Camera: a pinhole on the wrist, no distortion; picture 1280 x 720 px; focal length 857.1 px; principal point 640.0 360.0 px. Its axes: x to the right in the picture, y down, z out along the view. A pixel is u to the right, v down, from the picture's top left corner.
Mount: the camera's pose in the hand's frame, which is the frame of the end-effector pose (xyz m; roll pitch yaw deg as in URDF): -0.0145 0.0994 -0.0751 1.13 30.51 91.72
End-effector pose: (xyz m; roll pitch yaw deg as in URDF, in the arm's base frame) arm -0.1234 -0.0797 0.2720 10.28 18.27 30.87
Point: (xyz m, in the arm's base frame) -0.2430 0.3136 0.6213
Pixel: 857.5 359.7
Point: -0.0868 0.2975 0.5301
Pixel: 741.6 58.2
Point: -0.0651 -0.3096 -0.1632
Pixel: behind the camera
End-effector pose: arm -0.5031 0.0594 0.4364 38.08 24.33 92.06
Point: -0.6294 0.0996 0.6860
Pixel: 758.9 529.9
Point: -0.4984 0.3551 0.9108
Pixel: 536.4 232.9
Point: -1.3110 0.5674 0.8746
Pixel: outside the picture
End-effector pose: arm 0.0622 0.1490 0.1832 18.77 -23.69 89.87
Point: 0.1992 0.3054 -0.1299
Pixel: behind the camera
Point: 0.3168 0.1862 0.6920
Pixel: outside the picture
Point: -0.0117 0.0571 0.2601
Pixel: 177.2 624.4
